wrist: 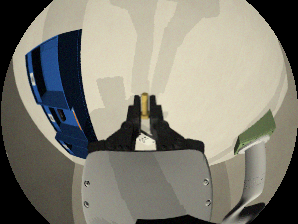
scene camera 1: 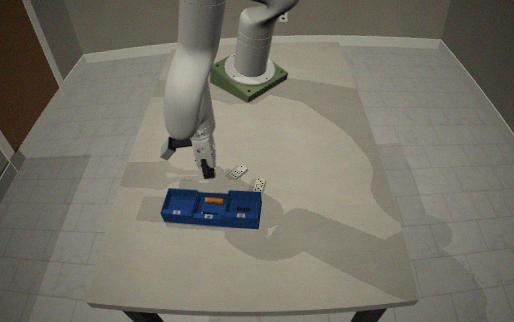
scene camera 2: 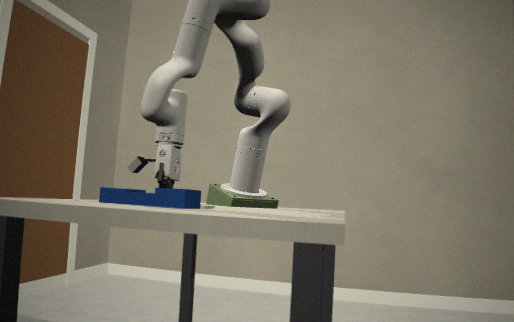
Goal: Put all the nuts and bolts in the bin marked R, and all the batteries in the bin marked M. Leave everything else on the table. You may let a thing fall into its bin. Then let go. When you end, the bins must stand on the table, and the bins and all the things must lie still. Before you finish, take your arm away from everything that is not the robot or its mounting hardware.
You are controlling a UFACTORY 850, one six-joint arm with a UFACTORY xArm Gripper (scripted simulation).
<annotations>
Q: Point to a blue bin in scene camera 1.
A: At 181,201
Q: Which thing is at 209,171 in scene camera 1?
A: My gripper.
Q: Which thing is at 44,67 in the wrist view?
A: A blue bin.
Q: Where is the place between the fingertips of my gripper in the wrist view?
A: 145,103
</annotations>
